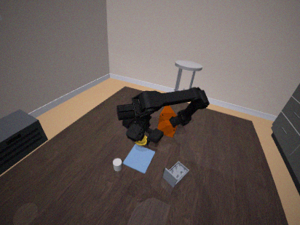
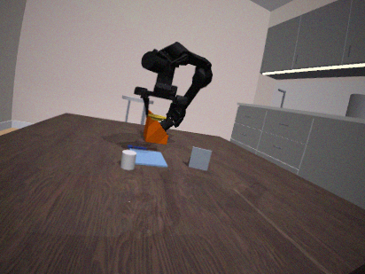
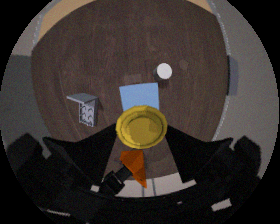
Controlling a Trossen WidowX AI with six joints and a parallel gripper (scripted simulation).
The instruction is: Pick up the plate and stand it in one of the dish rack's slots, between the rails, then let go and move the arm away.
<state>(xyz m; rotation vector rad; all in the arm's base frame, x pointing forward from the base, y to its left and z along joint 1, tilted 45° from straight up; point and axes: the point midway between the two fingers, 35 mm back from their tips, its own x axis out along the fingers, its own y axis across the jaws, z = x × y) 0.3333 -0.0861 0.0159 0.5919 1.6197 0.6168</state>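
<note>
My gripper tip is 3 cm past the grey dish rack, 20 cm to the right of it and 13 cm above it. The rest, counted from my gripper tip: yellow plate: 1 cm above; then blue mat: 1 cm behind, 1 cm to the right, 15 cm below; then white cup: 10 cm ahead, 7 cm to the right, 13 cm below.
</note>
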